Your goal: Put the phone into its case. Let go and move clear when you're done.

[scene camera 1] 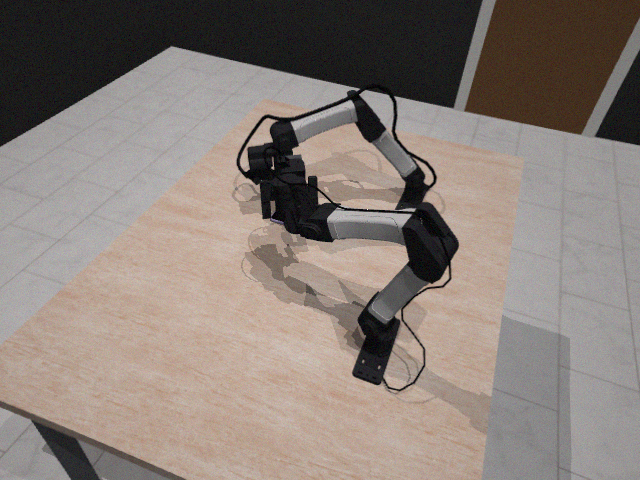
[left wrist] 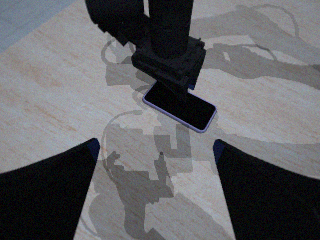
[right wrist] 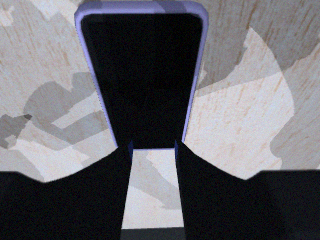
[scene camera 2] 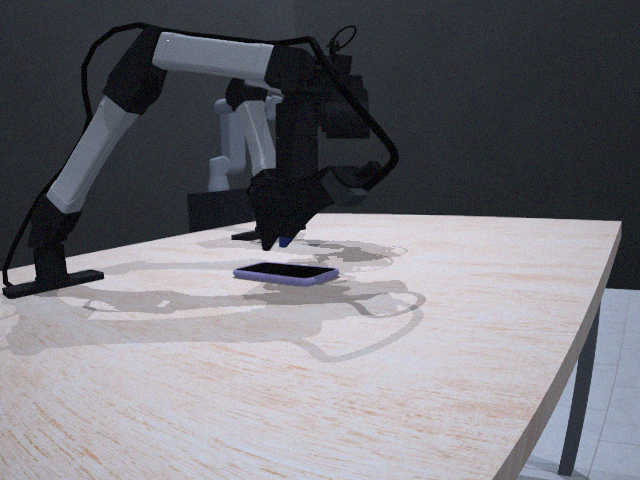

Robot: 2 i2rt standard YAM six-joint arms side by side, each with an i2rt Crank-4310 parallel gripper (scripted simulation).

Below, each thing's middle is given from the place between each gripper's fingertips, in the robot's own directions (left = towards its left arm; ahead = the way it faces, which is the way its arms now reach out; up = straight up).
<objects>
Right now the black phone (scene camera 2: 297, 271) is 4 cm below my right hand (scene camera 2: 274, 249) and 1 cm ahead of it.
Now: left hand 220 mm above the black phone, 180 mm to the left of it and 30 mm short of it.
</objects>
